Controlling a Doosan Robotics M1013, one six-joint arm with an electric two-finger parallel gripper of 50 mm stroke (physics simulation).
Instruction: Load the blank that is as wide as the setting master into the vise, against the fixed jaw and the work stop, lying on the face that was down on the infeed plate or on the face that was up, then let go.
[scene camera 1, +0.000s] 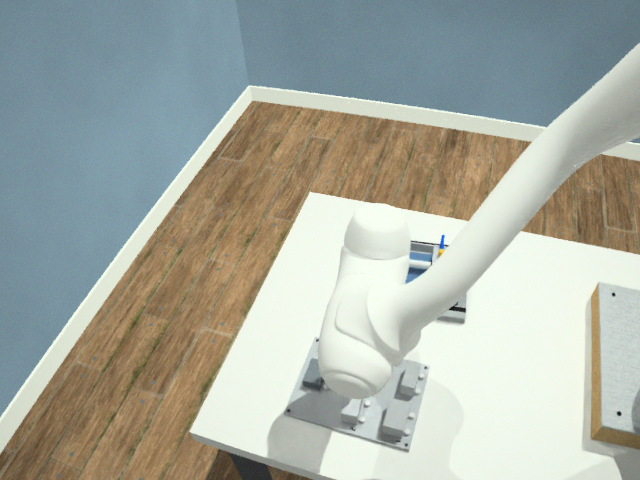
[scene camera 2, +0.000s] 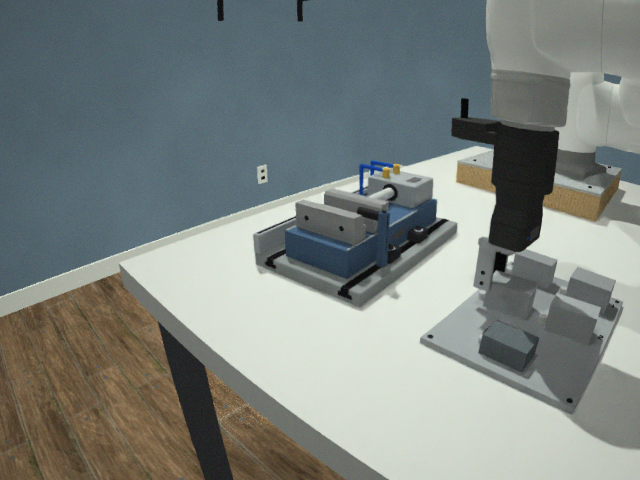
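Note:
My gripper (scene camera 2: 497, 281) is shut on a light grey blank (scene camera 2: 510, 298) at the left of the infeed plate (scene camera 2: 454, 338) (scene camera 1: 305, 405). The blank is low at the plate; whether its underside touches is unclear. In scene camera 1 the arm hides gripper and blank. Three more grey blanks stand on the plate: one (scene camera 2: 535, 268) (scene camera 1: 410, 379), another (scene camera 2: 572, 317) (scene camera 1: 351, 412), a third (scene camera 2: 591, 290) (scene camera 1: 395, 419). A dark grey block (scene camera 2: 508, 345) (scene camera 1: 313, 374), apparently the setting master, lies there too. The vise (scene camera 2: 315, 248) (scene camera 1: 419, 258) has a bolted front jaw (scene camera 2: 329, 222), a rear jaw (scene camera 2: 356, 198) and a blue stop post (scene camera 2: 382, 237).
The vise's grey base (scene camera 2: 372, 294) stands left of the infeed plate in scene camera 2. Blue hoses (scene camera 2: 361, 178) rise at its cylinder block (scene camera 2: 408, 190). The robot's wood-sided pedestal (scene camera 2: 573, 202) (scene camera 1: 595, 361) is behind. Small round pegs stand beside the blanks.

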